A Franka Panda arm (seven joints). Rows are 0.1 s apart.
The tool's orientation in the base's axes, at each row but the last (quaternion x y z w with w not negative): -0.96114, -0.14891, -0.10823, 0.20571; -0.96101, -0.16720, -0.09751, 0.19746; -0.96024, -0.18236, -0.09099, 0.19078; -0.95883, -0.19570, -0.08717, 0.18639; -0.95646, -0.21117, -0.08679, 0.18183; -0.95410, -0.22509, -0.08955, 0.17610; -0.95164, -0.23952, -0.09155, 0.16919
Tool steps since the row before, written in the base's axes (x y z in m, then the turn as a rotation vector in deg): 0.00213, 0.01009, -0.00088, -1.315, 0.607, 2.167; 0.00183, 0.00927, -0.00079, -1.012, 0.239, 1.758; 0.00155, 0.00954, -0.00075, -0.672, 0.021, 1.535; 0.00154, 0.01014, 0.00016, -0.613, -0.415, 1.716; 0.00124, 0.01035, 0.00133, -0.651, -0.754, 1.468; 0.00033, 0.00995, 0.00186, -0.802, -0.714, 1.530; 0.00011, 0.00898, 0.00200, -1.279, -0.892, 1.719
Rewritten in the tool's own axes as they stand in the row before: 0.00419, -0.00776, 0.00541, -0.496, -1.751, -1.866; 0.00411, -0.00710, 0.00476, -0.423, -1.181, -1.612; 0.00425, -0.00736, 0.00466, -0.235, -0.788, -1.460; 0.00491, -0.00808, 0.00397, -0.287, -0.450, -1.791; 0.00529, -0.00862, 0.00287, -0.507, -0.103, -1.697; 0.00472, -0.00872, 0.00206, -0.609, -0.225, -1.753; 0.00442, -0.00794, 0.00144, -1.051, -0.362, -2.037
